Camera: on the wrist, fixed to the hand. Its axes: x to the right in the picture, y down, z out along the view.
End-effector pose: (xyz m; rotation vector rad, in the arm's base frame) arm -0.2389 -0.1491 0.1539 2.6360 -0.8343 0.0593
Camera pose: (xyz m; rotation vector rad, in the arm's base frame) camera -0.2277 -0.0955 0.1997 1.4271 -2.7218 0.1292
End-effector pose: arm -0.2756 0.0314 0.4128 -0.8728 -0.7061 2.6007
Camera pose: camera -0.2220 0.0739 0.3925 0.6274 -0.1544 -1.8916
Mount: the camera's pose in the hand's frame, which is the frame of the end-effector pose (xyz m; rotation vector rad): -0.0132 -0.0313 -0.0628 0.1107 -0.2804 1.5525
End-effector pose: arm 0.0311 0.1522 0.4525 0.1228 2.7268 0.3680
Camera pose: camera 0.0180 0.1054 0.5048 2.0947 1.8101 0.4922
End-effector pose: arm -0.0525 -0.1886 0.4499 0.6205 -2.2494 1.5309
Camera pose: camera -0.0220 -0.1379 0.4899 0.8309 1.8157 -1.3207
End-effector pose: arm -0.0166 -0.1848 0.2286 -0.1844 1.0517 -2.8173
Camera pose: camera -0.0160 -0.1189 0.2012 0.1878 0.5106 -1.3606
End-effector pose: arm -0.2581 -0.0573 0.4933 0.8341 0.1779 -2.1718
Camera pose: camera -0.2425 -0.0039 0.4485 0.4016 -0.5701 -0.7798
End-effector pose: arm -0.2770 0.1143 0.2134 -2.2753 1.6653 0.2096
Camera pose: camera -0.2556 0.1138 0.2815 -0.3861 2.6901 0.6583
